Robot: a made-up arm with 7 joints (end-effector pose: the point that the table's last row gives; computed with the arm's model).
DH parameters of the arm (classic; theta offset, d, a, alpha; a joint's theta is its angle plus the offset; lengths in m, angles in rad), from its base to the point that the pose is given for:
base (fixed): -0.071 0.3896 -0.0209 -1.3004
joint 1: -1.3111 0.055 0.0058 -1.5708
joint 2: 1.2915 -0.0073 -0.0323 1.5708
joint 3: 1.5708 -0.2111 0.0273 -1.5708
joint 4: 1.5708 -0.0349 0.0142 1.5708
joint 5: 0 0.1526 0.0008 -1.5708
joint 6: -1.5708 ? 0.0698 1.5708
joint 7: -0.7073 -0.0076 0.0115 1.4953
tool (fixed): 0.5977 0.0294 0 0
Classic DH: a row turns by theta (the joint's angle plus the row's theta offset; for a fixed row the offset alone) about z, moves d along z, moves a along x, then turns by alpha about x.
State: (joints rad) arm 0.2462 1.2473 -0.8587 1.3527 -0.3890 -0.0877 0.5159
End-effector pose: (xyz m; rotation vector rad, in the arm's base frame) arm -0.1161 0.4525 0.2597 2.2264 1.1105 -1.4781
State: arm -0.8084 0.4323 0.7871 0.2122 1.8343 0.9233 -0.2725
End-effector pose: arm 0.2209 0.2777 0.3539 2.2176 1.1342 0.0642
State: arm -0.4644 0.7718 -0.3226 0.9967 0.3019 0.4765 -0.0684
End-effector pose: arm 0.1512 0.2980 0.1245 1.8090 0.5375 -1.2066
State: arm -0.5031 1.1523 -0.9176 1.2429 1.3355 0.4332 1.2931
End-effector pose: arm 0.1379 0.4239 0.2202 -1.5599 0.4514 0.9186
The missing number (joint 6, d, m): 0.0293
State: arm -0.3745 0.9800 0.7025 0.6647 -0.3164 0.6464 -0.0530
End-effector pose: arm 0.1688 0.3959 0.2924 1.3813 0.1536 0.2454
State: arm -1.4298 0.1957 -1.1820 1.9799 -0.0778 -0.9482 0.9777
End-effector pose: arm 0.3579 0.0733 0.2154 2.3189 -1.4076 0.0729
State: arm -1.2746 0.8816 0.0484 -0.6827 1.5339 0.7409 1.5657
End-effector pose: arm 0.0920 0.1057 0.5840 -0.5152 -0.0726 -2.3020
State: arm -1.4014 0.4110 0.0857 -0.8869 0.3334 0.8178 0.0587
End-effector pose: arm 0.1445 0.0481 0.5443 1.6225 -1.8117 0.9401
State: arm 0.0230 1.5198 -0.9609 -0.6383 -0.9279 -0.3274 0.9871
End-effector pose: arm 0.0447 0.1175 0.2260 1.3338 -0.3795 -0.4563
